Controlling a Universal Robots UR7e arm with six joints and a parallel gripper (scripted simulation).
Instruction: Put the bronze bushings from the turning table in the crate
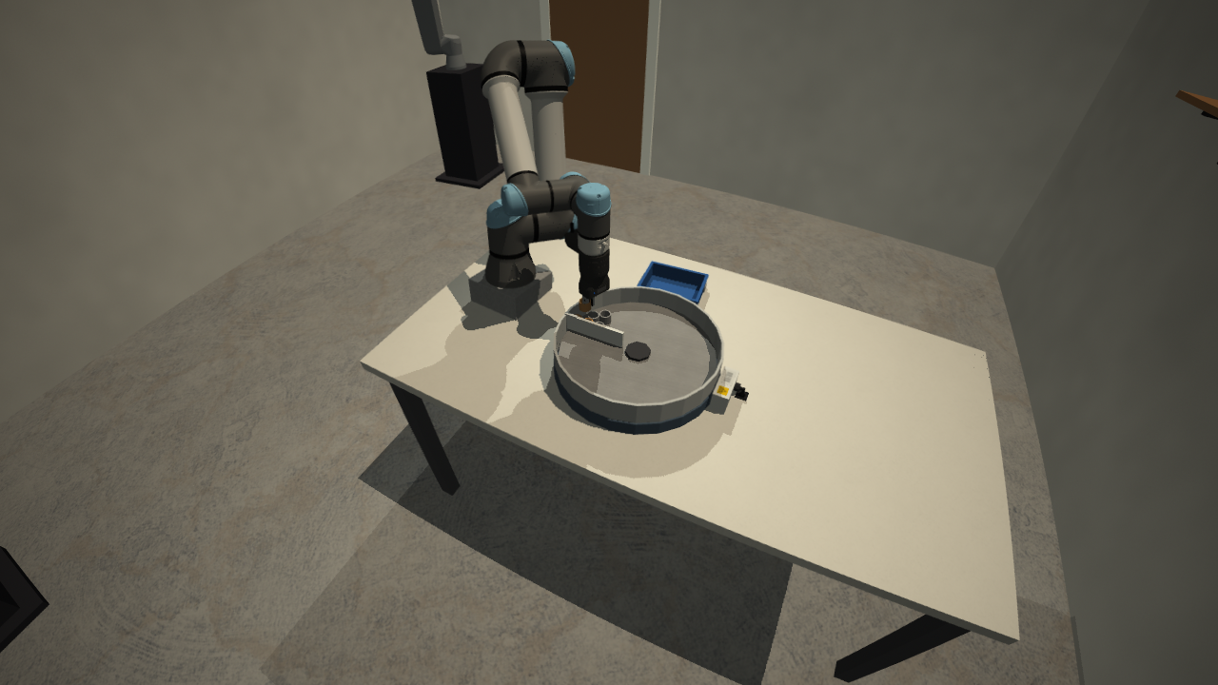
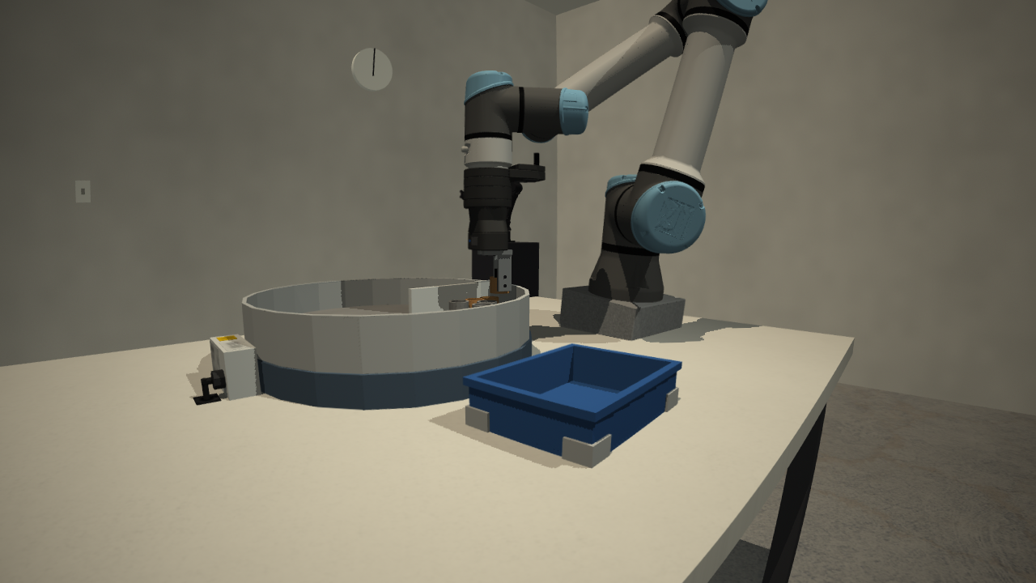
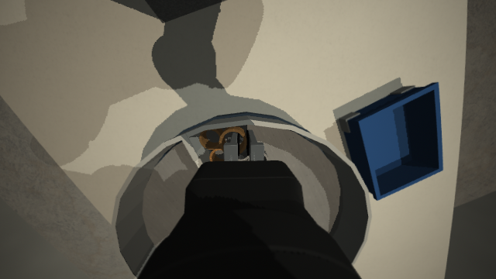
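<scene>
Now: hand 260 mm to the right of the blue crate, 160 mm short of it and 90 mm above it. From my hand the other things lie so: turning table 190 mm ahead, 80 mm to the right, 60 mm below.
</scene>
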